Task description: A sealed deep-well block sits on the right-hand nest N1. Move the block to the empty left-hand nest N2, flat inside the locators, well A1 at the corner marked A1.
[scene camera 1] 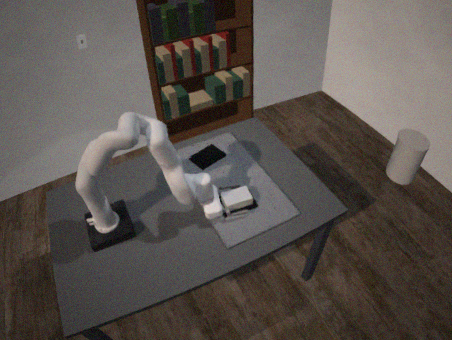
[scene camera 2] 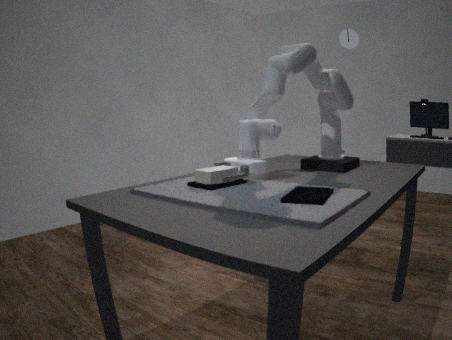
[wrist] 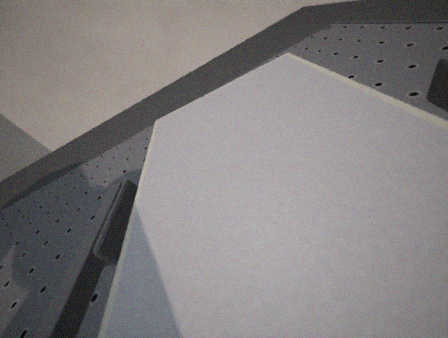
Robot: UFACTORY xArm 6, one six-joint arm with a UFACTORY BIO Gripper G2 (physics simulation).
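Note:
The sealed block, white and box-shaped, sits on the black right-hand nest N1. The black left-hand nest N2 holds no block. My gripper is open and low at N1, its fingers on opposite sides of the block. In the wrist view one finger shows left of the block and a piece of the other at the right edge. Any contact between fingers and block cannot be told. The A1 markings cannot be made out.
Both nests are on a perforated grey board on the dark table. The arm's black base stands at the table's other end. A bookshelf and a grey cylinder stand beyond the table.

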